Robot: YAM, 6 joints.
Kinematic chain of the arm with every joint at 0, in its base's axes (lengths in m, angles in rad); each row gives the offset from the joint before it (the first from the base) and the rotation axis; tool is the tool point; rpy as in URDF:
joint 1: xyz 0 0 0.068 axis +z
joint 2: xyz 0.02 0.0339 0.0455 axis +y
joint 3: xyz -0.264 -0.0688 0 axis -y
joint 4: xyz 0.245 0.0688 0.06 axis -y
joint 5: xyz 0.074 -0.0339 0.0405 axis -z
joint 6: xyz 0.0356 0 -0.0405 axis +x
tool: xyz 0 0 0 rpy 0 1.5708 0
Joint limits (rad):
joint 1: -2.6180..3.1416
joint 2: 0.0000..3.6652
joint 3: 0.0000..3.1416
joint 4: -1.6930..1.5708
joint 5: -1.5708..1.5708
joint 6: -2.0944..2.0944
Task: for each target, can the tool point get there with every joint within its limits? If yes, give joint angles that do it. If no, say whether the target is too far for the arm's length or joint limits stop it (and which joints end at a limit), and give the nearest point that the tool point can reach.
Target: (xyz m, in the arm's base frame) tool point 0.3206 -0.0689 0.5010
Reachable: yes | joints -0.2302 1.6230 1.4767 1.3118 -0.1708 -0.2832
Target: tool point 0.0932 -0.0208 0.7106
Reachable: yes | joints 0.0287 1.4336 2.4745 0.1581 0.7206 -0.5328
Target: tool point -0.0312 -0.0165 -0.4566
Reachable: no: joint limits stop it (at a limit: joint 1, joint 2) | nearest point -0.0783 -0.0448 -0.3438 | short by 0.125 m
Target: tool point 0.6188 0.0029 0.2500
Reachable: yes | joints 0.0439 2.8237 2.7015 0.3678 0.7494 1.7064
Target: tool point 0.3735 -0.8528 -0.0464
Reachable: no: too far | nearest point 0.2553 -0.5830 0.0053 | short by 0.299 m
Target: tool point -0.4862 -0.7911 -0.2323
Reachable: no: too far | nearest point -0.3167 -0.5154 -0.1091 | short by 0.346 m
